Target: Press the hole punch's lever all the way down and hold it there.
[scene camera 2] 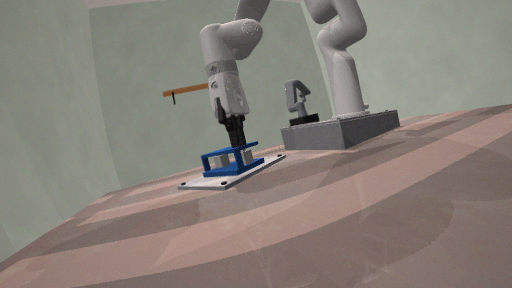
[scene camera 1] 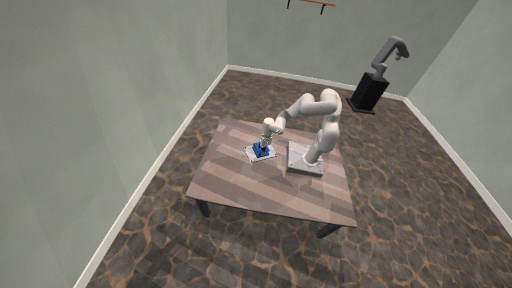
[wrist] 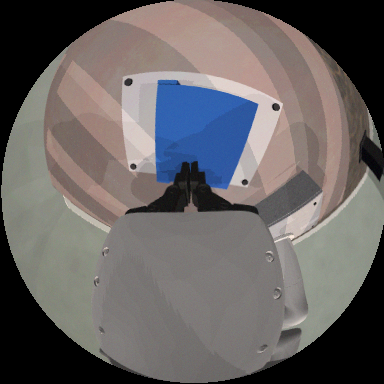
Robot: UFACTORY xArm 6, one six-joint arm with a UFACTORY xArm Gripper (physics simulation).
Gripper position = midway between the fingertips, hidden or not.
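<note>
My gripper [scene camera 2: 239,146] is in sight, and I see it in the wrist view [wrist: 190,171] too. I can also see a blue lever [wrist: 192,123]. A white plate [wrist: 138,93] is visible to me as well.
</note>
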